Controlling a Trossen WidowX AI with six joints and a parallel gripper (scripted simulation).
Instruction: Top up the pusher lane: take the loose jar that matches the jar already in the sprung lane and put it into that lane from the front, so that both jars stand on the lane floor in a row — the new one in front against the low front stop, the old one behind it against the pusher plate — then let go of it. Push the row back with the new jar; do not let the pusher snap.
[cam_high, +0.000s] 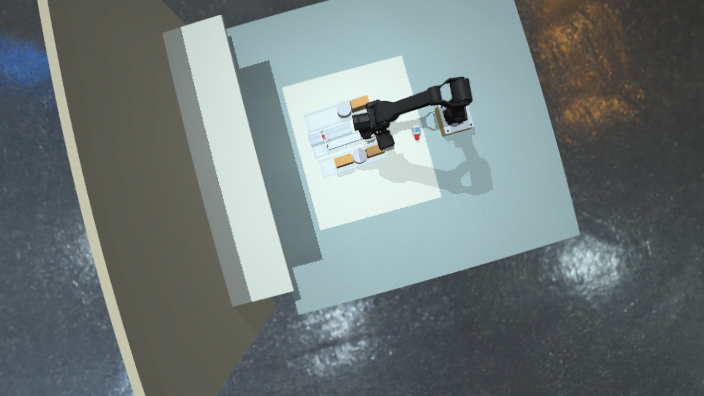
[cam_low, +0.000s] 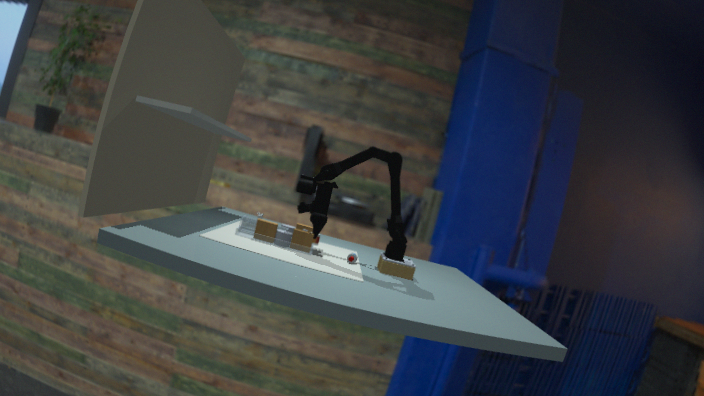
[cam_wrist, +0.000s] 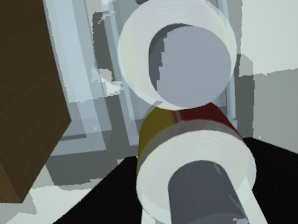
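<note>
Right now my gripper tip is 170 mm short of the lane, 40 mm to the left of it and 30 mm above it. Round my gripper tip: small jar (140 mm behind, 80 mm to the left, 30 mm below); shelf (530 mm ahead, 60 mm to the right, 320 mm above); red mark (220 mm ahead, 60 mm to the right, 20 mm above).
</note>
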